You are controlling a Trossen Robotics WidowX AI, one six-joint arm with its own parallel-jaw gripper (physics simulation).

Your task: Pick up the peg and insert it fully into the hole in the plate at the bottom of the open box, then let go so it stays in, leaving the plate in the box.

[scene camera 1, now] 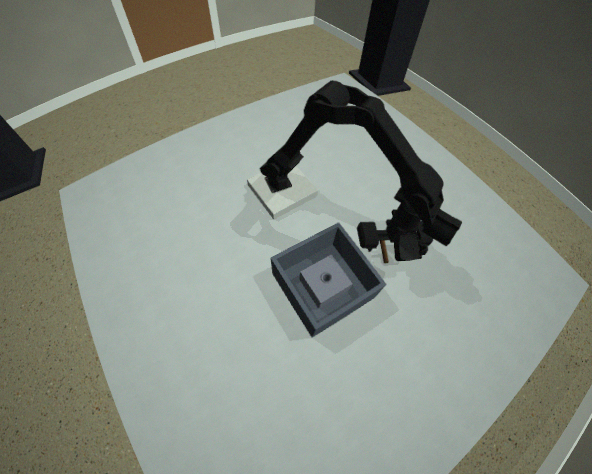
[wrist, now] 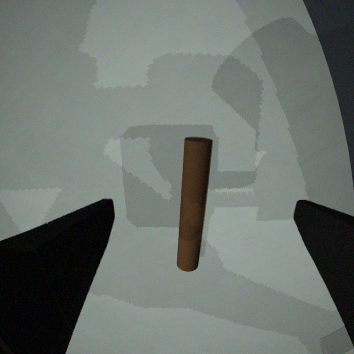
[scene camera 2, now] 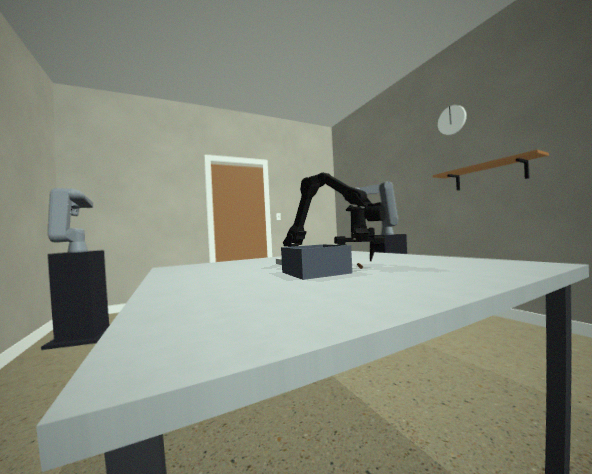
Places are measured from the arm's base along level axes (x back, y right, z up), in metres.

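Pixels of known places: gripper, between the fingertips: [scene camera 1: 384, 249] [wrist: 206, 209] [scene camera 2: 358, 261]; arm's base, origin of its link: [scene camera 1: 278, 182].
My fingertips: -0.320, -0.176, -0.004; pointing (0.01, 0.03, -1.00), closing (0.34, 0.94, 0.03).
For each thing: its top centre in the pictures, then the offset to it from my fingertips, as dx, dy, dz. Level surfaces: height alone.
- brown cylindrical peg, centre of its top: [wrist: 193, 216] [scene camera 1: 384, 248] [scene camera 2: 359, 263] +0.008, -0.008, -0.011
- open dark blue-grey box, centre of its top: [scene camera 1: 328, 271] [scene camera 2: 314, 246] -0.017, +0.190, +0.073
- square grey plate, centre of its top: [scene camera 1: 326, 277] -0.017, +0.190, +0.036
- pale table, height of its surface: dz -0.025
The brown cylindrical peg [scene camera 1: 384, 251] [scene camera 2: 360, 266] [wrist: 195, 205] lies on its side on the table, right of the open box. My gripper [scene camera 1: 391, 253] [scene camera 2: 358, 252] [wrist: 206, 209] is open and empty, above the table over the peg. In the wrist view the peg shows between the two fingers, nearly upright in the picture and a little nearer the left finger. The open dark blue-grey box [scene camera 1: 291, 294] [scene camera 2: 325, 262] [wrist: 340, 65] stands beside the peg. The square grey plate [scene camera 1: 338, 285] lies at its bottom, with a round hole near its middle. The plate is hidden in scene camera 2.
The arm's base stands on a pale square slab [scene camera 1: 302, 189] behind the box. The box walls rise above the plate, and the near finger side of the gripper is close to the box's right corner. The pale table [scene camera 1: 200, 350] [scene camera 2: 225, 320] carries these things.
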